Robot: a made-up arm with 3 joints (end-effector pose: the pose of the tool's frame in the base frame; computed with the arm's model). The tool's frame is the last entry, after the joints. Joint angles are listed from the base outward.
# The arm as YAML. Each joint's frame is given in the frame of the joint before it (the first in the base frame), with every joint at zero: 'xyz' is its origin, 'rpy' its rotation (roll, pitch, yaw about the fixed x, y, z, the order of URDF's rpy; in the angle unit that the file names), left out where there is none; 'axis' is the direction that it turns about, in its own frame. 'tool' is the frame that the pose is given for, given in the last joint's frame.
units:
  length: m
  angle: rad
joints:
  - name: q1
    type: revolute
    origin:
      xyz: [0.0, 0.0, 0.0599]
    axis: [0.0, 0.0, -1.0]
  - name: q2
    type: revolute
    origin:
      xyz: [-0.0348, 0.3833, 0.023]
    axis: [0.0, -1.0, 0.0]
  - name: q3
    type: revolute
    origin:
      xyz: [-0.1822, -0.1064, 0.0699]
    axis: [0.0, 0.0, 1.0]
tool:
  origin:
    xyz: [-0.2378, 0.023, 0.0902]
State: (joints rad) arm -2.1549 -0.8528 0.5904
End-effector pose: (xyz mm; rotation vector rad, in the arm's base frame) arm -41.4 -234.1 483.9 -0.8242 0.8294 2.5235
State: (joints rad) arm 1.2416 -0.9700 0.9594
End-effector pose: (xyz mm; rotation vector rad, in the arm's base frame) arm 60.0 119.4 451.8 0.8674 0.4409 -0.2597
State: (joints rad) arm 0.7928 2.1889 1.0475
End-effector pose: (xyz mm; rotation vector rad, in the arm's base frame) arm 73.2 43.1 -271.5 -1.7446 -1.3280 0.1437
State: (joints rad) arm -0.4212 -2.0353 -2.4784
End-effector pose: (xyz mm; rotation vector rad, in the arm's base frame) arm -74.7 410.5 -6.1 -2.2750 0.2766 -1.2121
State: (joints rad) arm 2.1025 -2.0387 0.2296
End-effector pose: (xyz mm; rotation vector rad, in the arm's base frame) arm 60.7 -380.4 384.7 2.0675 0.8857 -1.1144
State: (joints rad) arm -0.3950 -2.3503 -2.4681
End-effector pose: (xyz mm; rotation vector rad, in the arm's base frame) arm -95.4 401.4 -42.5 -2.5596 0.3587 -0.9291
